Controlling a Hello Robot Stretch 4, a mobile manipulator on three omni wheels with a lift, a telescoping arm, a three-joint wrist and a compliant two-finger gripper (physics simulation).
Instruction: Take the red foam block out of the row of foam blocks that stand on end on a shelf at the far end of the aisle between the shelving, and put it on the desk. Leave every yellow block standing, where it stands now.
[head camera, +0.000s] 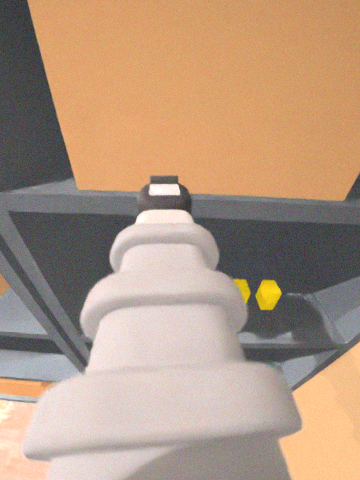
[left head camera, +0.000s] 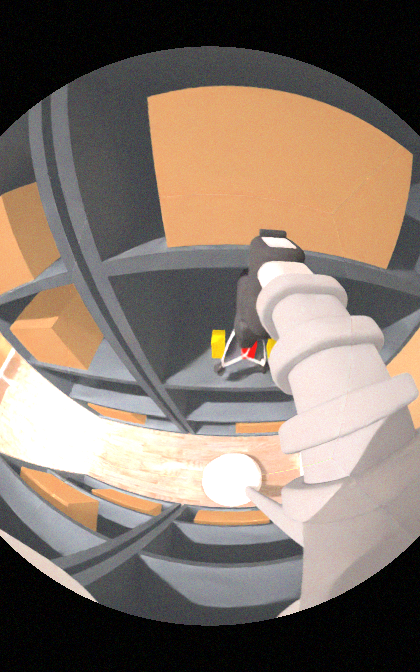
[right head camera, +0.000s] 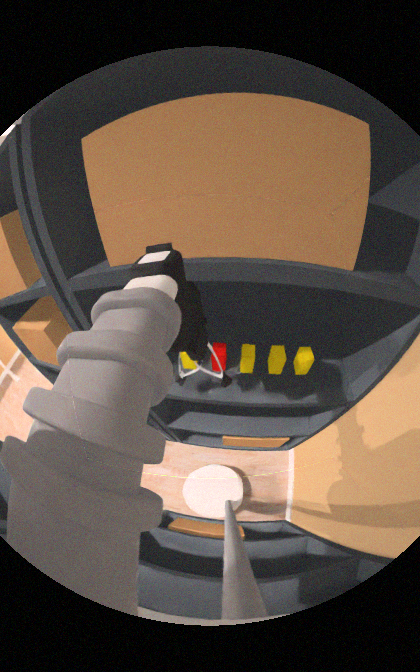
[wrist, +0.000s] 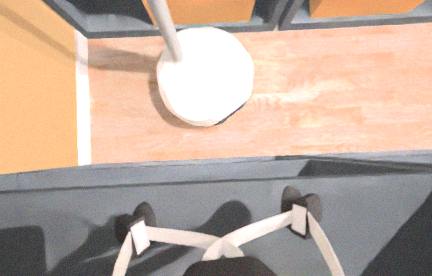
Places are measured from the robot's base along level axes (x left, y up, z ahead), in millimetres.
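Pixels of known places: gripper, between the fingertips: (wrist: 218, 210); robot's base, origin of its link: (wrist: 206, 84).
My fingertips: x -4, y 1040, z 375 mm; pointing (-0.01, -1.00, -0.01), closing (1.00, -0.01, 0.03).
Note:
For each thing: its top centre in the pictures, then the offset to it from my fingertips. "pt": a spot on its surface instead. Level surfaces: height alone.
- shelf, height of its surface: dy -77 mm
- farthest, centre of its top: (head camera: 271, 286) dx -357, dy +13, dz +101 mm
- large cardboard box, a spot on its surface: (head camera: 210, 100) pt dx -54, dy +503, dz -1 mm
The red foam block (left head camera: 249, 351) (right head camera: 219, 357) stands on end on the shelf (left head camera: 195, 378) (right head camera: 325, 382) (wrist: 370, 195). One yellow block (left head camera: 218, 344) (right head camera: 188, 360) stands on its left. Several yellow blocks stand on its right, among them the nearest (right head camera: 247, 358) and the farthest (right head camera: 304, 360) (head camera: 268, 295). My gripper (left head camera: 241, 369) (right head camera: 204, 380) (wrist: 218, 210) is open and empty, over the front part of the shelf, on the near side of the row. Its fingers partly cover the red block in the left head view. The blocks do not show in the wrist view, and the desk shows in no view.
A large cardboard box (head camera: 210, 100) (left head camera: 280, 170) (right head camera: 230, 180) stands on the shelf above, behind a cross beam (head camera: 280, 207). An upright post (left head camera: 125, 320) bounds the bay on the left. A tan wall (right head camera: 370, 450) (wrist: 35, 100) is on the right. Shelving stands behind my white base (wrist: 205, 75).

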